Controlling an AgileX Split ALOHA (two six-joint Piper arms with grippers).
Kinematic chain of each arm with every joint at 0, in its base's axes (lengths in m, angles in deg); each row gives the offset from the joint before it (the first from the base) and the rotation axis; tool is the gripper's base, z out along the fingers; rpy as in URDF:
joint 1: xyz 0 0 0.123 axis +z
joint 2: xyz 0 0 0 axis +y
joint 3: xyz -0.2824 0 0.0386 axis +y
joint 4: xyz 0.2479 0 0.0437 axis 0.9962 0 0.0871
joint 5: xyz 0 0 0 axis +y
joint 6: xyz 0.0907 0 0.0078 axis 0.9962 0 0.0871
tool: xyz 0 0 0 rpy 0 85 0
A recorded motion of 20 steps. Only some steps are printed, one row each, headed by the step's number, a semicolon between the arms.
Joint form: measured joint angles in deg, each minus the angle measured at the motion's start. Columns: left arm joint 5, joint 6, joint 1, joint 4, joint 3, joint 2; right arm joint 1, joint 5, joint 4, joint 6, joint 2, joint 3.
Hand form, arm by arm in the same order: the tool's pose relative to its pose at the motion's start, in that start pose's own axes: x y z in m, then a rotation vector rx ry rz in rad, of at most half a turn. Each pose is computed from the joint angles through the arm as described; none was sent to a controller.
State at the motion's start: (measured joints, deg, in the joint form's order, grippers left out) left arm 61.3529 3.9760 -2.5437 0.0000 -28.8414 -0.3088; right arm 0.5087 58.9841 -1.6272 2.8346 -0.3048 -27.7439
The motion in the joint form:
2: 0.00 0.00 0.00 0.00 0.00 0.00; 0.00 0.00 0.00 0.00 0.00 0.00
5: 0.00 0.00 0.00 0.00 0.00 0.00; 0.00 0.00 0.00 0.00 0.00 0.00
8: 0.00 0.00 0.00 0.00 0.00 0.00; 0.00 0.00 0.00 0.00 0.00 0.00
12: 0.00 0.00 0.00 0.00 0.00 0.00; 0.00 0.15 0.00 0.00 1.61 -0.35
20: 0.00 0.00 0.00 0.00 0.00 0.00; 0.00 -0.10 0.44 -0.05 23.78 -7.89
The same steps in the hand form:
2: 0.0000 0.0000 0.0000 0.0000 0.0000 0.0000; 0.0000 0.0000 0.0000 0.0000 0.0000 0.0000
5: 0.0000 0.0000 0.0000 0.0000 0.0000 0.0000; 0.0000 0.0000 0.0000 0.0000 0.0000 0.0000
8: 0.0000 0.0000 0.0000 0.0000 0.0000 0.0000; 0.0000 0.0000 0.0000 0.0000 0.0000 0.0000
12: 0.0000 0.0000 0.0000 0.0000 0.0000 0.0000; -0.0029 0.0002 0.0025 0.0009 0.0246 -0.0005
20: 0.0000 0.0000 0.0000 0.0000 0.0000 0.0000; -0.0529 0.0034 0.0408 0.0035 0.2757 -0.0028

